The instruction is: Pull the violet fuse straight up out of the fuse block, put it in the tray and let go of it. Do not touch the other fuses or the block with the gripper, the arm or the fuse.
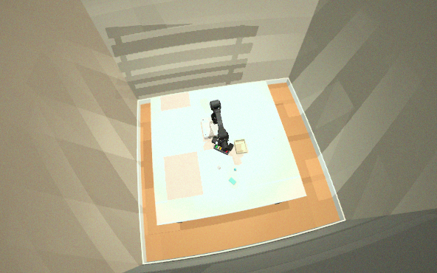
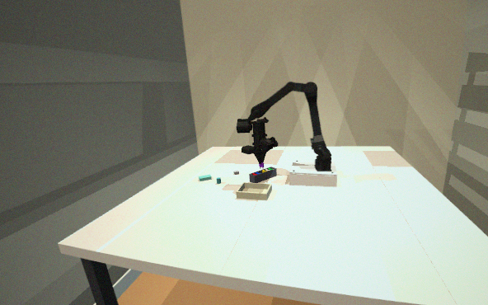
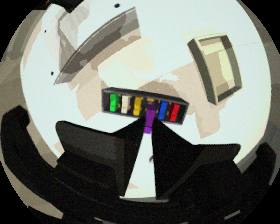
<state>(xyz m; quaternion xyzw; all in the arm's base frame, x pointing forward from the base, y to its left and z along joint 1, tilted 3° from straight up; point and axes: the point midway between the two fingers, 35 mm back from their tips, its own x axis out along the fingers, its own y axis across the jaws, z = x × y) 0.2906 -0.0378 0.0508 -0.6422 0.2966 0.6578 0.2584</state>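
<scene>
Now: the beige tray 170 mm to the left of my gripper tip, 80 mm below it and 20 mm ahead of it. Also, from my gripper tip: small teal cylinder: 210 mm ahead, 70 mm below, 40 mm to the left; violet fuse: 10 mm below; small grey cube: 140 mm ahead, 90 mm to the right, 70 mm below.
</scene>
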